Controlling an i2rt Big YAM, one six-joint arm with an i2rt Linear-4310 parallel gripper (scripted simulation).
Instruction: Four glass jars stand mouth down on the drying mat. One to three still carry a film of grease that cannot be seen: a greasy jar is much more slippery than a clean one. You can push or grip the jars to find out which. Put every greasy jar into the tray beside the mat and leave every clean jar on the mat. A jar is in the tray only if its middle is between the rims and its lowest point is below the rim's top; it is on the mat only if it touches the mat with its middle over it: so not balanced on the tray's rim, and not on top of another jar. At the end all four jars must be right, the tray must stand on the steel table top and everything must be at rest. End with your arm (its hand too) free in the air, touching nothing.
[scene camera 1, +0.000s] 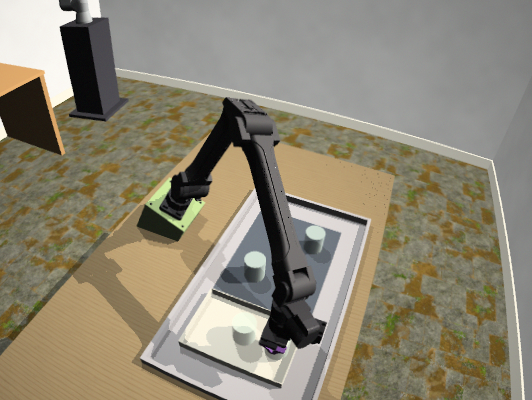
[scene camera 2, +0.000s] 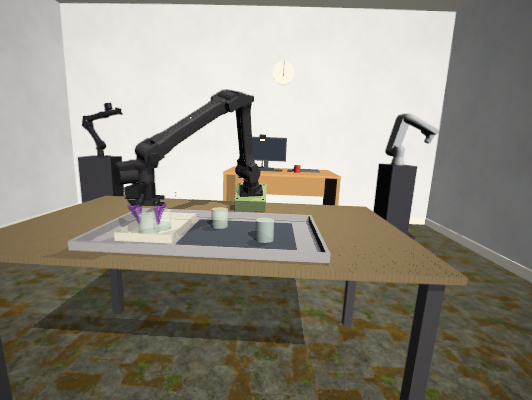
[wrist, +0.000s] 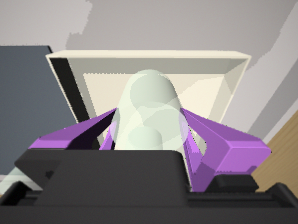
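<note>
There is a glass jar (wrist: 149, 116) in my scene. I also see a cream tray (scene camera 1: 210, 330), (scene camera 2: 130, 232), (wrist: 92, 81), and with it a drying mat (scene camera 1: 232, 281), (scene camera 2: 238, 233). My gripper (wrist: 149, 112) is visible as well.
</note>
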